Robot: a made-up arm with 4 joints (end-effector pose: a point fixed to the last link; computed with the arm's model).
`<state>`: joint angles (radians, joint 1 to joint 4).
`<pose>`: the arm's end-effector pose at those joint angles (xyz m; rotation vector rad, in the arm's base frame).
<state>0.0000 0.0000 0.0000 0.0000</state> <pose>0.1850 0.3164 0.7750 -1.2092 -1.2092 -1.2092</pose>
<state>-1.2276 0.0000 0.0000 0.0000</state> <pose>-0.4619 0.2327 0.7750 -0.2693 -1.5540 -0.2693</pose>
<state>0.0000 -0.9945 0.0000 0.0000</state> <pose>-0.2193 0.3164 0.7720 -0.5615 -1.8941 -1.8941</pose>
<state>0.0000 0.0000 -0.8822 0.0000</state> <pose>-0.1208 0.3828 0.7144 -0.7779 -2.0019 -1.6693</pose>
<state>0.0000 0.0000 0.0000 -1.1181</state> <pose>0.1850 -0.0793 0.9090 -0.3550 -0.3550 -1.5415</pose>
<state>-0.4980 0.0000 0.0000 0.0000</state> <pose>-0.0863 0.3817 0.7750 -0.8351 -1.4045 -0.8350</pose>
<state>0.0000 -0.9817 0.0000 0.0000</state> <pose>-0.2145 0.3164 0.7746 -0.5723 -1.8861 -1.8861</pose>
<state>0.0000 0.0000 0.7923 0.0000</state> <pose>0.4071 0.2554 0.6019 -1.3851 -0.4925 -0.7351</pose>
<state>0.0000 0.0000 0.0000 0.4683</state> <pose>0.1850 0.3961 0.6105 -1.5452 -1.5452 -0.9500</pose>
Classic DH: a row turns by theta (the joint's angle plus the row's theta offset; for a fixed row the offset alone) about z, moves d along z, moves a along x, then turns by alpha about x. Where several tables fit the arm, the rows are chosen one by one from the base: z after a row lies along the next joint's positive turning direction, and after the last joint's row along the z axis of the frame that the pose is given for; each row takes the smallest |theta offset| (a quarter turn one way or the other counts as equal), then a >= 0, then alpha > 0; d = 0 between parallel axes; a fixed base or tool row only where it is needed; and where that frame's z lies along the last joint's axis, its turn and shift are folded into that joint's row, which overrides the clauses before.
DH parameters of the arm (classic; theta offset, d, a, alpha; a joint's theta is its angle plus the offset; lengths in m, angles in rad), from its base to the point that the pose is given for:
base (fixed): 1.1662 0 -0.2007 3.1416
joint 1: 1.1662 -0.401 0.0646 1.5708
joint 2: -1.318 0.0849 0.0387 -0.232
joint 3: -0.2594 0.1084 0.0937 1.7953
joint 4: -0.059 -0.1656 0.2492 -1.5708
tool (fixed): 0 0.305 0 0

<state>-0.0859 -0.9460 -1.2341 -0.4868</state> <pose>-0.4751 0.2382 0.3180 -0.9032 2.2684 1.7311</pose>
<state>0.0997 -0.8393 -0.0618 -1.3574</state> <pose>-0.2581 -0.1428 0.8551 0.5025 -0.9159 -1.6352</pose>
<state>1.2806 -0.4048 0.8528 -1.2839</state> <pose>0.0066 -0.5912 0.7555 -0.2133 0.5725 -2.7400</pose>
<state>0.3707 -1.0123 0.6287 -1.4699</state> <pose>-0.0517 -0.2784 0.8687 0.3020 -0.3603 -1.8959</pose>
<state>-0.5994 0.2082 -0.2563 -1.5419</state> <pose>0.1436 -0.0545 0.8490 -0.0026 -0.0973 -0.9507</pose>
